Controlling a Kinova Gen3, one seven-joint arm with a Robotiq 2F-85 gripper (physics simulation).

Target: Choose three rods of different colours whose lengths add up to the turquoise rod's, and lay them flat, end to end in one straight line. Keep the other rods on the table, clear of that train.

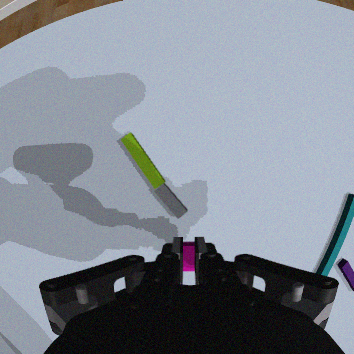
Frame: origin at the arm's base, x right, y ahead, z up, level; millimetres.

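Seen in the pictures: gripper, between the fingertips: (pixel 188 248).
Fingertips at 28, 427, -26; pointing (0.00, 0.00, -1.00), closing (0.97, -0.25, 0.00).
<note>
A point is followed by its place in that frame, as x, y, z.
My gripper (pixel 188 248) {28, 427, -26} is shut on a short magenta rod (pixel 188 257) {27, 424, -18}, which shows between its two fingertips. Ahead of it, a lime green rod (pixel 143 161) {10, 499, -47} and a shorter grey rod (pixel 171 200) {23, 463, -47} lie flat on the table, end to end, in a slanting line. The grey rod's near end is a little ahead and left of the fingertips, apart from the magenta rod. The turquoise rod (pixel 337 237) {172, 380, -48} lies at the right, its lower end hidden behind the gripper. Whether the magenta rod touches the table I cannot tell.
A purple rod (pixel 347 274) {187, 328, -47} shows in part at the right edge, close beside the turquoise rod. The pale table (pixel 260 100) {123, 527, -57} has a curved edge at the top left, with wooden floor (pixel 50 25) beyond. Shadows of the arm fall across the table's left side.
</note>
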